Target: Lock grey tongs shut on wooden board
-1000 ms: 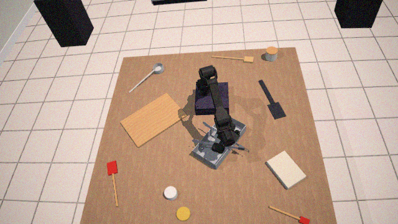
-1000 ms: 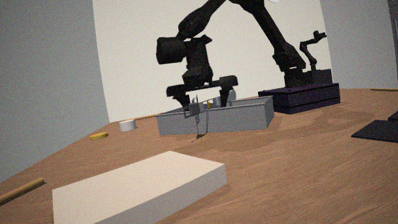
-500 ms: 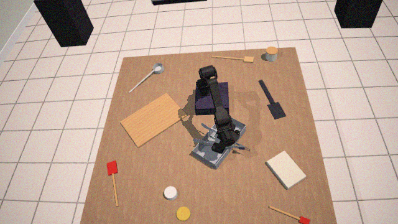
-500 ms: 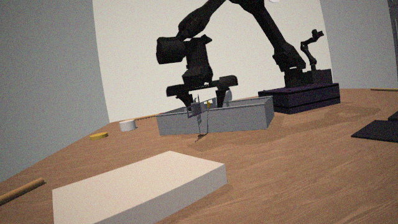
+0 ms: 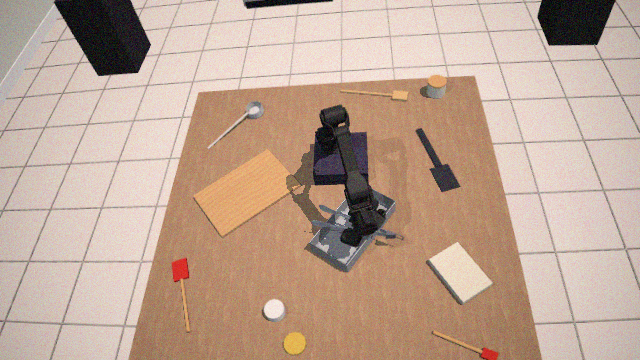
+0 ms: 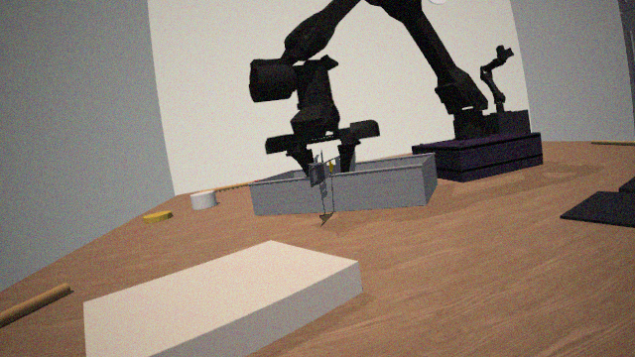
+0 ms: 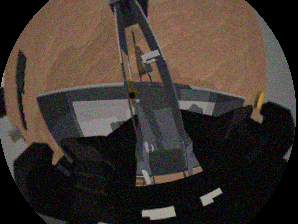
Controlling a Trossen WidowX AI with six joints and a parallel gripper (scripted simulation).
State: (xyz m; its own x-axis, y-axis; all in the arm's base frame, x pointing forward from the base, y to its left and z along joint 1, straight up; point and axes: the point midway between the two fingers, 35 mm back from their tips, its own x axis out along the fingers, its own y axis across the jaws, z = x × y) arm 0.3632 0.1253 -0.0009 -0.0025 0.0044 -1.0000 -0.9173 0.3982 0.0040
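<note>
Now: the grey roasting tin 30 mm to the right of my gripper tip and 30 mm behind it. Also, from my gripper tip: yellow disc 380 mm ahead, 200 mm to the right, 20 mm below; then black spatula 330 mm behind, 290 mm to the left, 30 mm below; then cream block 330 mm to the left, 140 mm ahead, 20 mm below.
</note>
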